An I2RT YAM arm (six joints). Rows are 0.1 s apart.
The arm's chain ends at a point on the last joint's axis. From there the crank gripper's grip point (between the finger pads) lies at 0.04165 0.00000 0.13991 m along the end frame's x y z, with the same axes.
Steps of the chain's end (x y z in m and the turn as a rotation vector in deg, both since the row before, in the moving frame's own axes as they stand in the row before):
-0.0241 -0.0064 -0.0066 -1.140 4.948 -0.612
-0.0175 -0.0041 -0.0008 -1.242 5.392 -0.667
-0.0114 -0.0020 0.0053 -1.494 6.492 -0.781
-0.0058 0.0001 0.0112 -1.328 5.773 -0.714
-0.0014 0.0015 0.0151 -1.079 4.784 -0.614
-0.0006 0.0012 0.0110 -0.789 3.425 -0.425
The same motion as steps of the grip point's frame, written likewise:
-0.0122 -0.0042 -0.0107 -1.140 4.948 -0.612
-0.0045 -0.0017 -0.0054 -1.242 5.392 -0.667
0.0042 0.0009 -0.0003 -1.494 6.492 -0.781
0.0081 0.0027 0.0063 -1.328 5.773 -0.714
0.0101 0.0036 0.0111 -1.079 4.784 -0.614
0.0077 0.0028 0.0083 -0.789 3.425 -0.425

